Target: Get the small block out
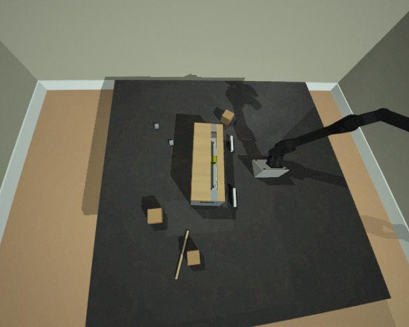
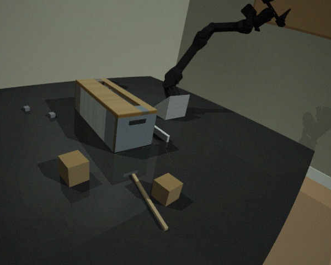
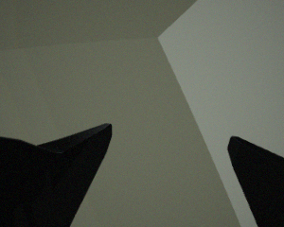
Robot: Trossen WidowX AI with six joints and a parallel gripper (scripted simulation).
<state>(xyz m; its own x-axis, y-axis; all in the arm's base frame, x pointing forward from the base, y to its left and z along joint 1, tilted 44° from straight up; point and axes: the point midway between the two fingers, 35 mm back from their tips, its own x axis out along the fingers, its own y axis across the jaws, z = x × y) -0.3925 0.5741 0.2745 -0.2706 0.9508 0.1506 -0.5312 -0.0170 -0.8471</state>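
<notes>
My gripper tip is 720 mm short of the long box, 260 mm to the left of it and 620 mm above it. The rest, counted from my gripper tip: thin wooden stick (890 mm ahead, 130 mm to the left, 680 mm below); yellow-green block (740 mm ahead, 270 mm to the right, 600 mm below); tan cube (610 mm ahead, 560 mm to the right, 660 mm below).
</notes>
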